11 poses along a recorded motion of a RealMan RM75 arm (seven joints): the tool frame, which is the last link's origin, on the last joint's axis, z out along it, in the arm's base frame.
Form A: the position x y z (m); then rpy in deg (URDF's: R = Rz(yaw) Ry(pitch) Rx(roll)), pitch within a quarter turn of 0, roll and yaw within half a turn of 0.
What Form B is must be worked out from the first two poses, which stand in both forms.
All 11 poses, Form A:
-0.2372 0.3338 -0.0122 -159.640 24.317 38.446
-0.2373 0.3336 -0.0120 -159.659 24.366 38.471
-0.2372 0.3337 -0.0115 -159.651 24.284 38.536
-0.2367 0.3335 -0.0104 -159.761 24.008 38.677
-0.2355 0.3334 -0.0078 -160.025 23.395 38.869
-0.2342 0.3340 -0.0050 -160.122 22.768 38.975
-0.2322 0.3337 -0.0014 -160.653 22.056 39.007
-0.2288 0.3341 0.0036 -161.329 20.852 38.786
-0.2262 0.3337 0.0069 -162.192 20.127 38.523
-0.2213 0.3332 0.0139 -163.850 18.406 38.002
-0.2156 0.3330 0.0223 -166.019 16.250 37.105
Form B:
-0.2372 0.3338 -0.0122 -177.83 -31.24 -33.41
-0.2373 0.3336 -0.0120 -177.89 -31.27 -33.44
-0.2372 0.3337 -0.0115 -177.87 -31.22 -33.52
-0.2367 0.3335 -0.0104 -177.89 -30.94 -33.75
-0.2355 0.3334 -0.0078 -177.89 -30.33 -34.12
-0.2342 0.3340 -0.0050 -177.66 -29.79 -34.31
-0.2322 0.3337 -0.0014 -177.75 -28.94 -34.62
-0.2288 0.3341 0.0036 -177.52 -27.61 -34.71
-0.2262 0.3337 0.0069 -177.74 -26.54 -34.81
-0.2213 0.3332 0.0139 -177.96 -24.22 -34.93
-0.2156 0.3330 0.0223 -178.23 -21.24 -34.77

